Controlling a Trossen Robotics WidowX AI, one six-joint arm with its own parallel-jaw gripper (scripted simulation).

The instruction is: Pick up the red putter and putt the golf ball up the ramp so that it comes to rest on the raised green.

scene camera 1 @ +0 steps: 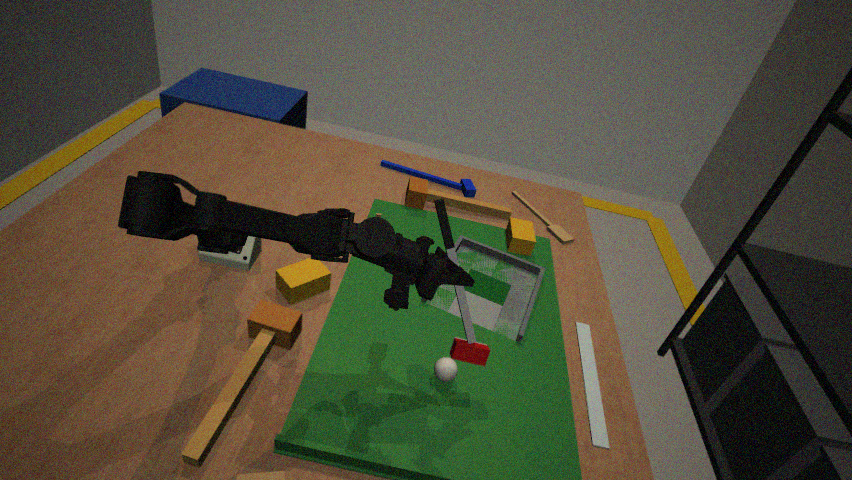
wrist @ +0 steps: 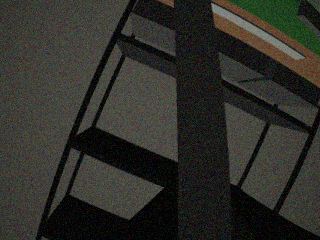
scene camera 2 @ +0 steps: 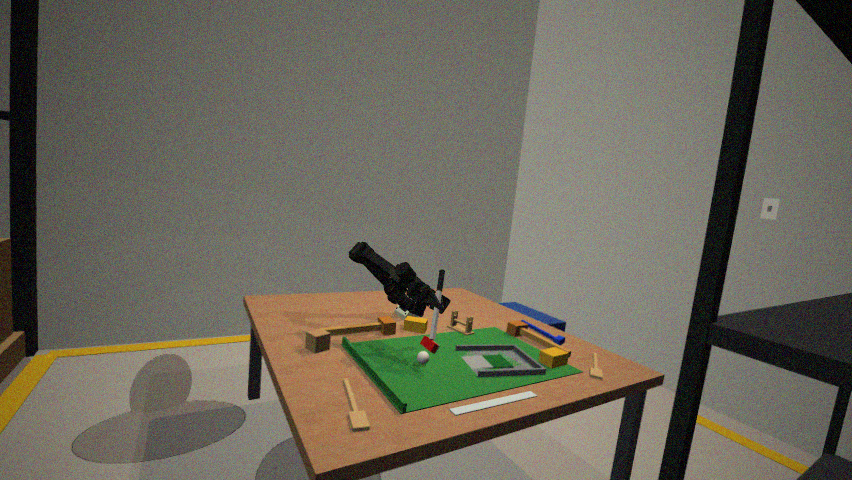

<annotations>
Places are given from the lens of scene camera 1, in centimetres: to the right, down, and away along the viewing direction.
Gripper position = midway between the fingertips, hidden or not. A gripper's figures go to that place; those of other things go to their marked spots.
my gripper [scene camera 1: 472, 282]: 8, 7, 82
blue putter [scene camera 1: 466, 185]: 12, -16, 142
wooden mallet [scene camera 1: 269, 324]: -27, 15, 85
wooden mallet [scene camera 1: 417, 192]: -2, -12, 129
green mat [scene camera 1: 370, 387]: -10, 25, 85
The marked spots on the blue putter and the green mat are 74 cm apart.
</annotations>
